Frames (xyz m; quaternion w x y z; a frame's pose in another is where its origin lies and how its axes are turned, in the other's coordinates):
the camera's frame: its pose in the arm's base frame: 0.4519 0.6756 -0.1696 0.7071 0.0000 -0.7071 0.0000
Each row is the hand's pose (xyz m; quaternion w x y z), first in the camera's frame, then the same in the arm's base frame.
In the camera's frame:
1: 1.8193 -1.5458 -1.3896 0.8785 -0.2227 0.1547 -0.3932
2: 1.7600 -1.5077 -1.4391 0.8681 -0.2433 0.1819 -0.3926
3: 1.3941 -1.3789 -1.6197 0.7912 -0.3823 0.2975 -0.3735
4: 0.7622 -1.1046 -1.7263 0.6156 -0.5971 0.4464 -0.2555
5: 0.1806 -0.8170 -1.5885 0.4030 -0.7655 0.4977 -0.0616
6: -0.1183 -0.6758 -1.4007 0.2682 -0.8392 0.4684 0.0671
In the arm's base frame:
1: 1.8415 -0.8702 1.6497 0.7306 0.1206 -0.5118 -0.4355
2: 1.8910 -0.8321 1.5904 0.7425 0.1056 -0.4852 -0.4496
3: 2.0716 -0.7033 1.2245 0.7698 -0.0062 -0.3491 -0.5344
4: 2.1782 -0.4290 0.5926 0.7509 -0.2415 -0.1196 -0.6029
5: 2.0404 -0.1414 0.0110 0.6369 -0.4978 0.0670 -0.5849
6: 1.8526 -0.0002 -0.2879 0.5208 -0.6408 0.1416 -0.5459

